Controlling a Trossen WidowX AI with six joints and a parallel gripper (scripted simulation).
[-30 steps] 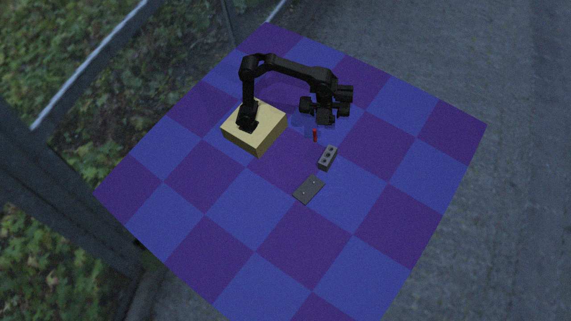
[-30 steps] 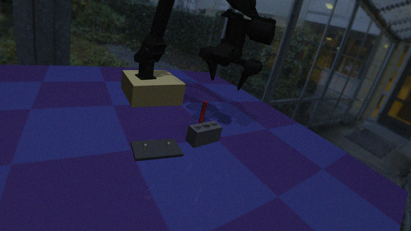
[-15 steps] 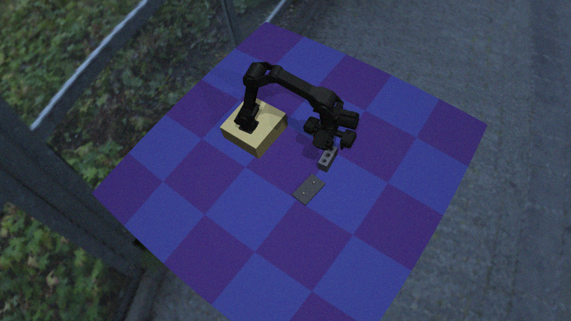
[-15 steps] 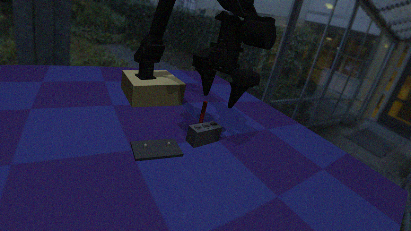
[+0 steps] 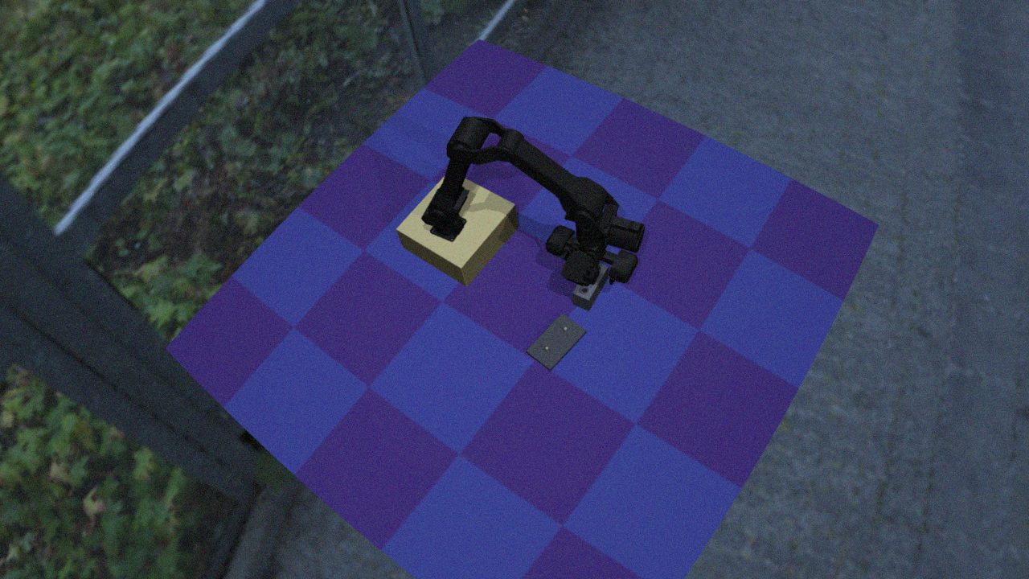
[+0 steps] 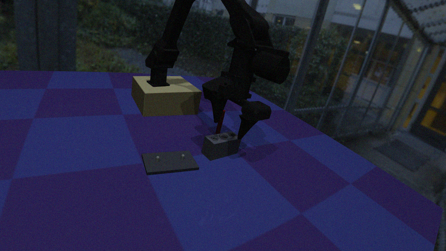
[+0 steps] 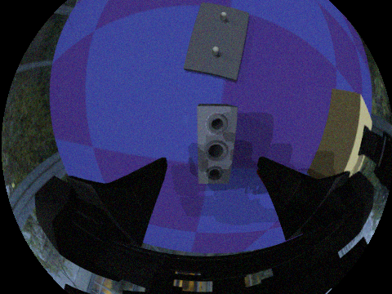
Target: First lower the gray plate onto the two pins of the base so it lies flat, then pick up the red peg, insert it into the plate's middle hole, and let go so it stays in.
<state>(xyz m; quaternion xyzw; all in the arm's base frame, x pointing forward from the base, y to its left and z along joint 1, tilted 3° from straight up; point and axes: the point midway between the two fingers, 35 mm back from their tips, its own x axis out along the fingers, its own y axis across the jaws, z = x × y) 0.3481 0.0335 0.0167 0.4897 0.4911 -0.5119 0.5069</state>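
Now: gripper tip 3 cm above the gray plate. Round my gripper tip: red peg: 10 cm behind, 7 cm to the left, 3 cm below; dark base: 15 cm to the right, 6 cm below, 1 cm behind.
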